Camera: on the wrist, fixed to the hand. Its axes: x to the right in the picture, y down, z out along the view.
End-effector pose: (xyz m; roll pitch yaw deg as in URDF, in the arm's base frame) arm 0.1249 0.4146 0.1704 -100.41 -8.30 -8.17
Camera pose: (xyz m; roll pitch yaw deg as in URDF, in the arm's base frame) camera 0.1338 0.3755 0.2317 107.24 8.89 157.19
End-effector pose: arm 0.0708 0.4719 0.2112 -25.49 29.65 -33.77
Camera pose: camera 0.0420 0.4113 0.1816 38.26 -43.25 139.97
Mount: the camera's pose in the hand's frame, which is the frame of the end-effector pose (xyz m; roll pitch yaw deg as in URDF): 0.0231 -0.0509 -0.0474 8.80 -14.38 -178.20
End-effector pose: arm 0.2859 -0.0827 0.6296 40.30 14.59 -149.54
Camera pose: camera 0.2775 -0.0782 0.5569 -35.15 -24.09 42.08
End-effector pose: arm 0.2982 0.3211 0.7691 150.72 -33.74 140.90
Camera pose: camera 0.2478 0.2750 0.7956 -136.49 46.91 -31.11
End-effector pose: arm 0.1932 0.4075 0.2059 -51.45 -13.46 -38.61
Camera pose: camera 0.1660 0.3412 0.2213 59.02 2.96 131.28
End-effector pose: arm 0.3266 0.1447 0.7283 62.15 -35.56 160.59
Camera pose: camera 0.2660 0.1468 0.6871 -44.72 29.38 -3.85
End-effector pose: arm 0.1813 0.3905 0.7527 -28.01 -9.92 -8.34
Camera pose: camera 0.1971 0.3203 0.7390 36.75 -3.63 166.50
